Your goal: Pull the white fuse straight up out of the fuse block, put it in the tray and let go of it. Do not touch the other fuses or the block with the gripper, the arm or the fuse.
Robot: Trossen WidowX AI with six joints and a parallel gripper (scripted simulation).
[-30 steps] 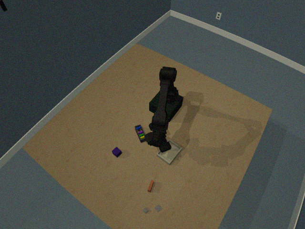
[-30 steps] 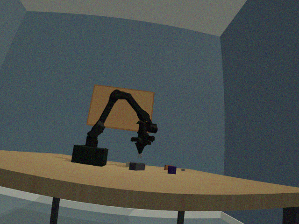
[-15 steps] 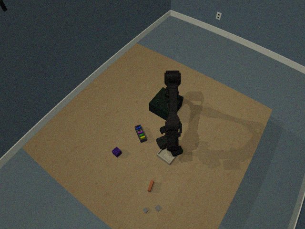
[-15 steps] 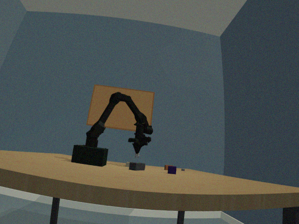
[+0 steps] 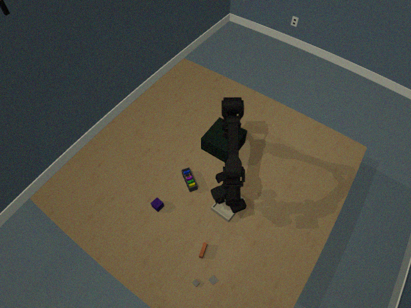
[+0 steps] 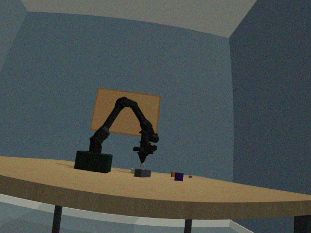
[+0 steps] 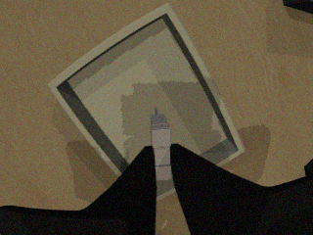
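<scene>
Right now the white fuse is 1 cm below my gripper tip. Also, from my gripper tip: white tray (7 cm below).
</scene>
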